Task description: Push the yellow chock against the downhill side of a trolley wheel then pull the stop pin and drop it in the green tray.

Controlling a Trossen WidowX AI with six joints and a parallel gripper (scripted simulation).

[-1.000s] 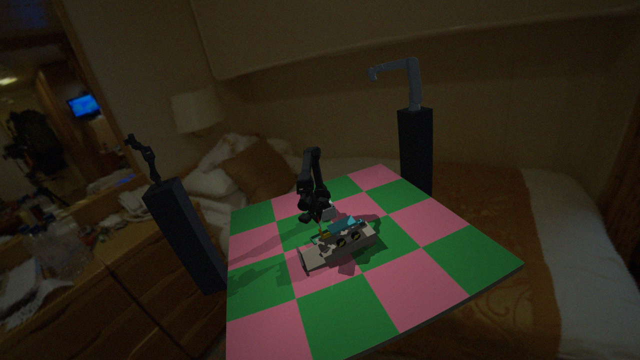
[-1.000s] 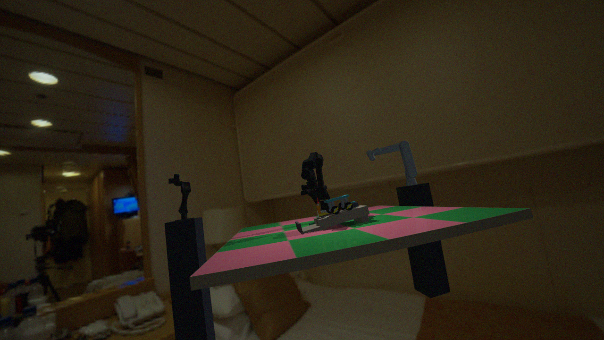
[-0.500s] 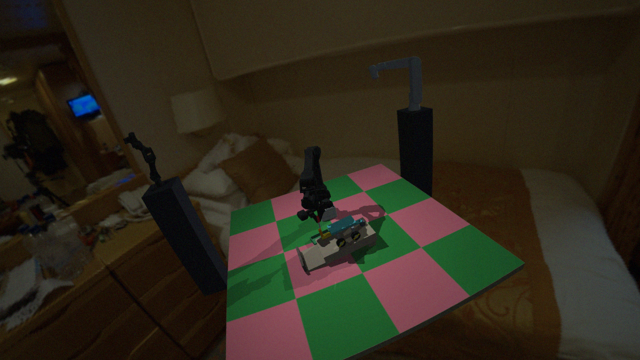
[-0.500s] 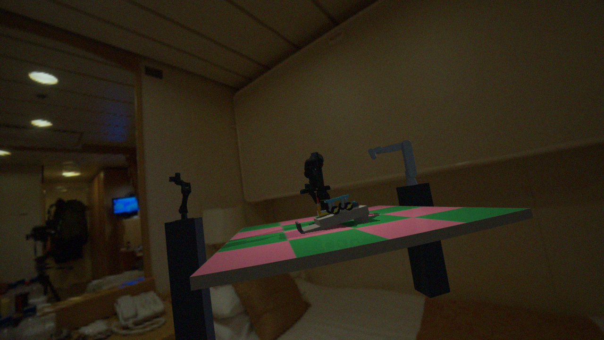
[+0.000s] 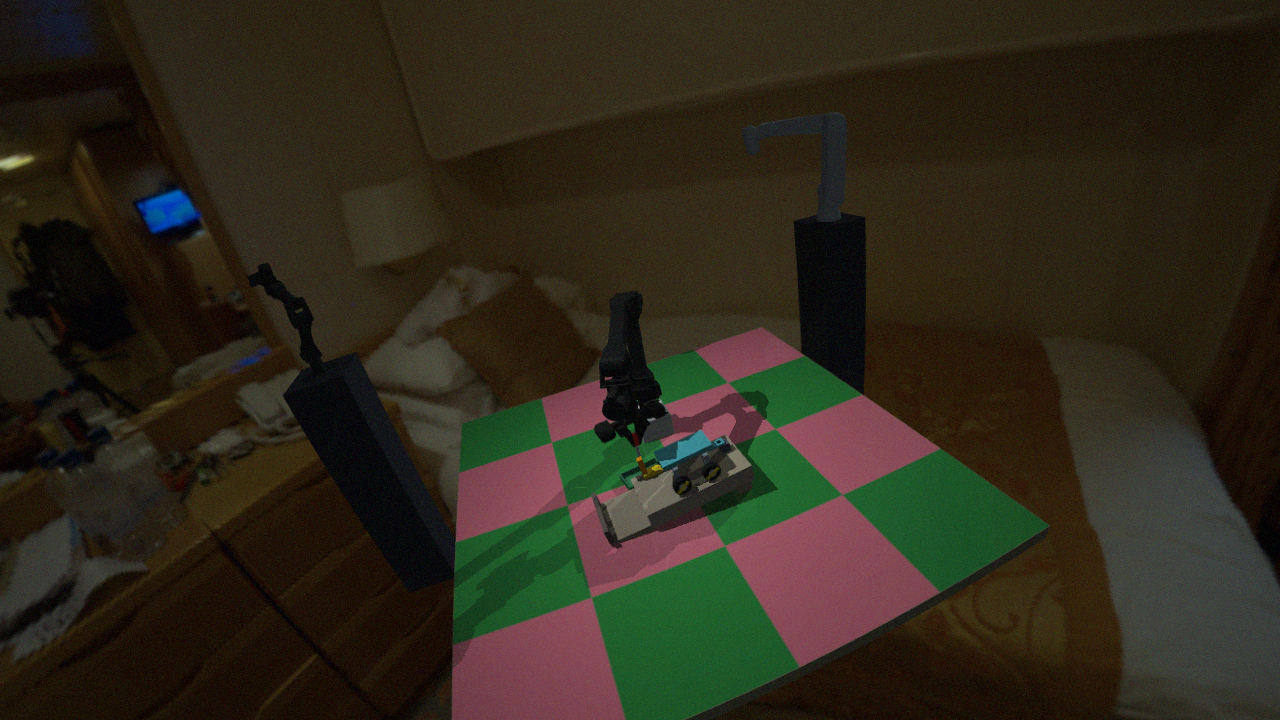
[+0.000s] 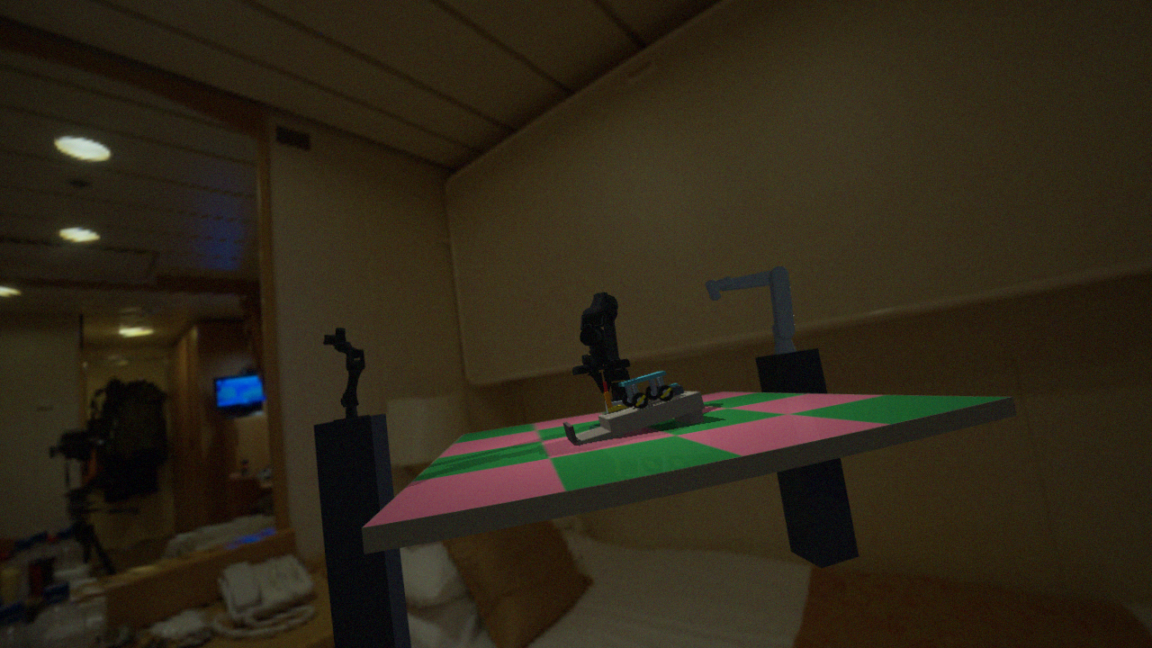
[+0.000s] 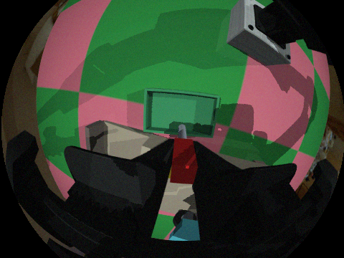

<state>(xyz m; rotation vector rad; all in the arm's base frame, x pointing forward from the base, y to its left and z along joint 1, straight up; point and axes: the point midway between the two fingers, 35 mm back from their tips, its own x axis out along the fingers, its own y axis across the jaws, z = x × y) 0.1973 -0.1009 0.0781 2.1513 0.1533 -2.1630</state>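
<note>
Now: the green tray 13 cm below my gripper tip. Round my gripper tip: red-headed stop pin: right at my gripper tip; then blue-topped trolley: 13 cm ahead, 10 cm to the left, 1 cm below; then yellow chock: 7 cm ahead, 4 cm below, 1 cm to the left.
</note>
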